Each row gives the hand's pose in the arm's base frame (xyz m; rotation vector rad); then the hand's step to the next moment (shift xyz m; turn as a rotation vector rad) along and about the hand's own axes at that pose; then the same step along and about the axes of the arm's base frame.
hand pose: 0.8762 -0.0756 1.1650 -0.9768 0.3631 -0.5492
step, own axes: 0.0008 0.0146 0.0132 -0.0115 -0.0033 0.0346
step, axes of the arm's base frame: 0.0115 0.0149 -0.0057 0.0079 0.0287 0.0212
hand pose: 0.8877 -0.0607 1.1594 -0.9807 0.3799 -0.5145
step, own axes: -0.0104 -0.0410 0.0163 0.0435 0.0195 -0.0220
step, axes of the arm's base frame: -0.0098 -0.0015 0.0442 0.0287 -0.0310 -0.0311
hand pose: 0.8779 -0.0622 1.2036 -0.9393 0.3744 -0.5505
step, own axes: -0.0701 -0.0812 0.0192 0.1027 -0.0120 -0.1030
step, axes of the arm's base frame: -0.0688 0.0160 0.0830 0.0246 -0.1339 -0.0526
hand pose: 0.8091 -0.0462 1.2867 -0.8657 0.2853 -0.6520
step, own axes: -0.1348 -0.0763 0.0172 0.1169 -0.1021 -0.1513
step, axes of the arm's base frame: -0.1273 0.0601 0.0669 -0.0250 -0.2150 -0.0123
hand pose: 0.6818 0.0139 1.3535 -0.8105 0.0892 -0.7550
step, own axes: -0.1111 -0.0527 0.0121 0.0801 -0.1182 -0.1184
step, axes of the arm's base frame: -0.1083 0.0553 0.0219 -0.0501 -0.1780 0.0143
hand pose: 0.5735 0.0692 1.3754 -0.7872 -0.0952 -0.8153
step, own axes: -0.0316 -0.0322 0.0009 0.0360 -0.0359 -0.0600
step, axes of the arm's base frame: -0.0439 0.0064 0.0083 -0.0121 -0.0772 -0.0087
